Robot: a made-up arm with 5 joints.
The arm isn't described. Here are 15 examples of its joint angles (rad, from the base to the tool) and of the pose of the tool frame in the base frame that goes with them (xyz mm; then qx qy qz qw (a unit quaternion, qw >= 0)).
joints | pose
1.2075 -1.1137 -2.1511 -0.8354 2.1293 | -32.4 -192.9 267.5 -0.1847 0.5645 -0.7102 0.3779
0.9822 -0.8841 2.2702 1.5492 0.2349 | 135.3 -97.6 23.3 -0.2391 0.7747 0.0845 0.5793
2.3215 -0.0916 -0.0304 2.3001 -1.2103 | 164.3 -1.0 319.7 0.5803 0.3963 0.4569 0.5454
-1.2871 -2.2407 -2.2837 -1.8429 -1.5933 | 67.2 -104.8 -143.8 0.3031 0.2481 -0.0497 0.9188
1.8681 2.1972 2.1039 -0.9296 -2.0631 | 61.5 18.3 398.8 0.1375 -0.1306 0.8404 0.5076
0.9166 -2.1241 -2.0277 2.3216 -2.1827 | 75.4 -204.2 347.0 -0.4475 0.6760 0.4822 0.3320
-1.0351 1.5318 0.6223 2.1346 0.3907 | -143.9 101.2 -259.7 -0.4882 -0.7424 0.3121 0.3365
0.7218 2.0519 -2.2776 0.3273 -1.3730 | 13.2 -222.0 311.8 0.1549 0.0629 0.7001 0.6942
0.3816 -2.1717 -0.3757 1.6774 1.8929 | 233.5 -420.0 91.2 -0.8841 0.1895 -0.0483 0.4244
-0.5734 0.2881 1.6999 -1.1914 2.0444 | 92.0 -269.1 -145.7 0.1114 -0.0408 -0.4428 0.8887
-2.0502 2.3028 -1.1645 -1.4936 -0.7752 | 14.8 39.3 -68.9 0.0383 0.6050 -0.7102 0.3579
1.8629 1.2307 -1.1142 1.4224 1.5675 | -169.7 -27.5 222.4 0.1010 0.4024 -0.9089 0.0415
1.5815 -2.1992 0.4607 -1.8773 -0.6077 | -30.1 -196.2 366.5 0.2438 -0.7112 0.1128 0.6497
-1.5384 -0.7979 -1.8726 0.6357 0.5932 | 90.1 -6.6 40.9 -0.2647 -0.3187 -0.7181 0.5593
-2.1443 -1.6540 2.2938 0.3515 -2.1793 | 121.6 159.5 -52.8 0.1392 0.0868 -0.7905 0.5900
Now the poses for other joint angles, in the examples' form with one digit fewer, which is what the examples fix.
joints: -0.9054 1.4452 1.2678 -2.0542 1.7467
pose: 160 -162 -300 0.522 0.084 -0.302 0.794
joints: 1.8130 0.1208 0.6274 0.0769 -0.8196
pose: 152 -82 279 -0.637 0.438 -0.492 0.400
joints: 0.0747 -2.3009 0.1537 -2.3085 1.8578
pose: 6 -169 -149 0.056 0.592 0.537 0.599
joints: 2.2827 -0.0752 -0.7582 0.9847 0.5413
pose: 113 51 92 0.840 0.285 -0.436 0.154
